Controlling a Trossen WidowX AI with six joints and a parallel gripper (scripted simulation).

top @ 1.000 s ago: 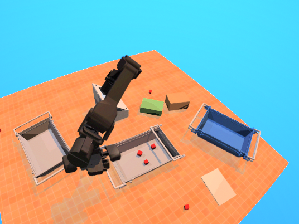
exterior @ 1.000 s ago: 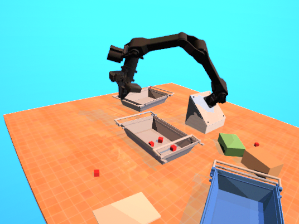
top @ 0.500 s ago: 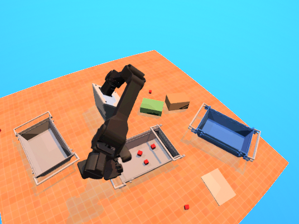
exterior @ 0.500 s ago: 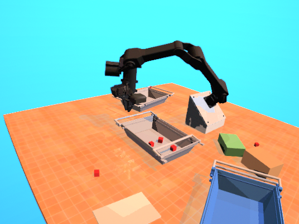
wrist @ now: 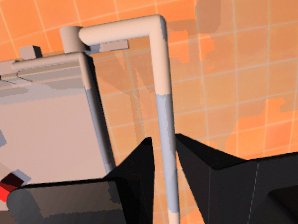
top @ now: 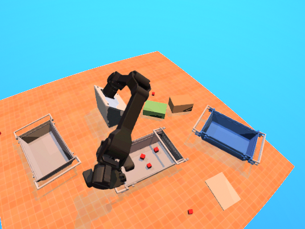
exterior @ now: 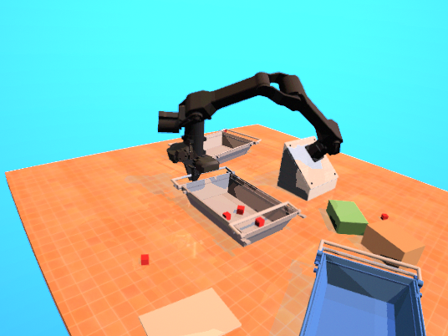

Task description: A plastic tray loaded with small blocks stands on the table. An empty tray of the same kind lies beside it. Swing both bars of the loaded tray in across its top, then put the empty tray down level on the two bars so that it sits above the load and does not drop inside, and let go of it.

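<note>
My gripper tip is now 280 mm past the grey tray, 200 mm to the left of it and 10 mm below it. The rest, counted from my gripper tip: red cube: 280 mm ahead, 190 mm to the left, 30 mm below; then beige sheet: 380 mm to the left, 300 mm ahead, 40 mm below; then green box: 400 mm to the left, 250 mm behind, 20 mm below.
</note>
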